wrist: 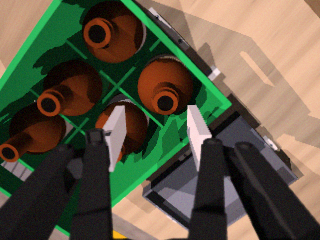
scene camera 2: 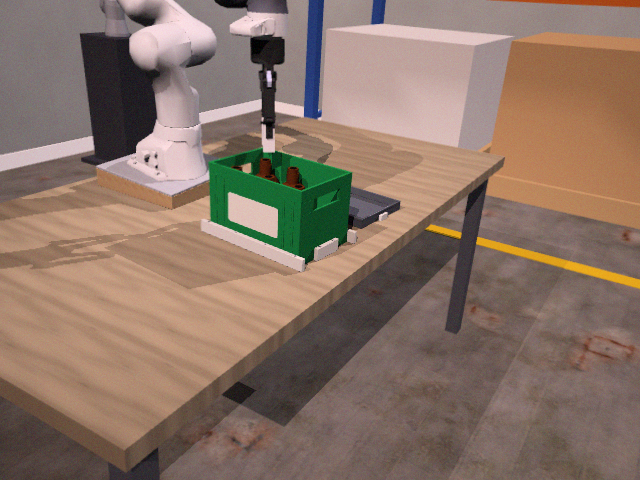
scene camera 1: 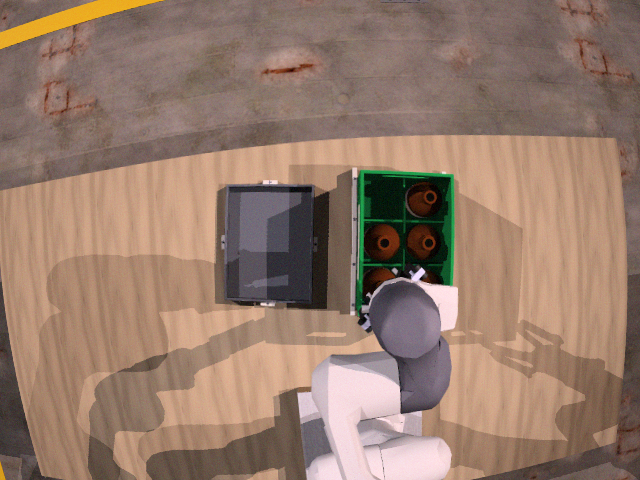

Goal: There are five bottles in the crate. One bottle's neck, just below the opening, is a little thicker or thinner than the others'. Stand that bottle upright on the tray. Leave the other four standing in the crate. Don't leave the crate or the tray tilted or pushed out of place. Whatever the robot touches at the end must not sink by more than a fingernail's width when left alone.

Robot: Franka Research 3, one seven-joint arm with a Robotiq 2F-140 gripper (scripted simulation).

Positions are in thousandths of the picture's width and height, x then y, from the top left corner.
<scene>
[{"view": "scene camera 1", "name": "dark grey tray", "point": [421,476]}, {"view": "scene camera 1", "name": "brown bottle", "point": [651,420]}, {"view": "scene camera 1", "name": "brown bottle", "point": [601,493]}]
</scene>
